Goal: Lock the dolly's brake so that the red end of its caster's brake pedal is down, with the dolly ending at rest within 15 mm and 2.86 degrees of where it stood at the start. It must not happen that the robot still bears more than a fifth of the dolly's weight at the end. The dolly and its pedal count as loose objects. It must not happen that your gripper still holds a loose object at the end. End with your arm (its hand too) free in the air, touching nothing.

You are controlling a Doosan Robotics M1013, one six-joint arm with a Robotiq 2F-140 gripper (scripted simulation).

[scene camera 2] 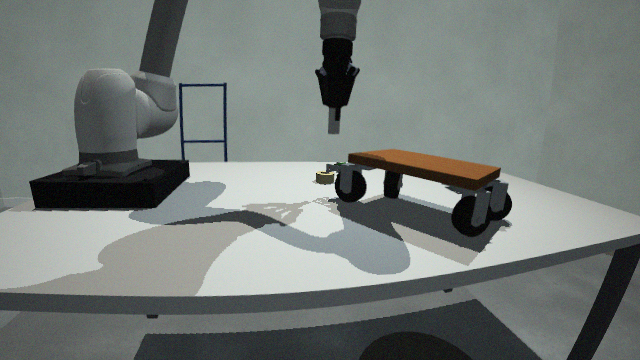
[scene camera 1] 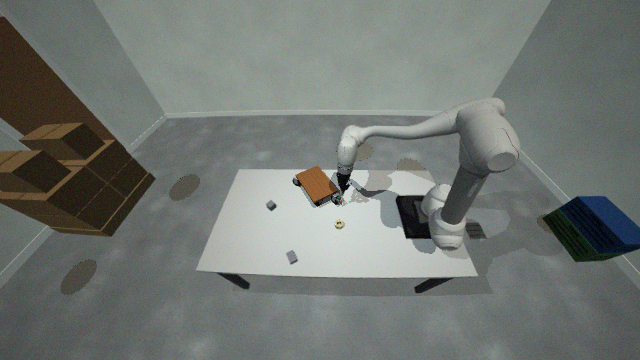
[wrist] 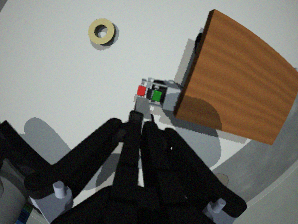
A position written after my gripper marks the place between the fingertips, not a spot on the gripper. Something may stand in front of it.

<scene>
I see my gripper [scene camera 2: 333, 133].
My gripper shows as well in the wrist view [wrist: 140, 106].
</scene>
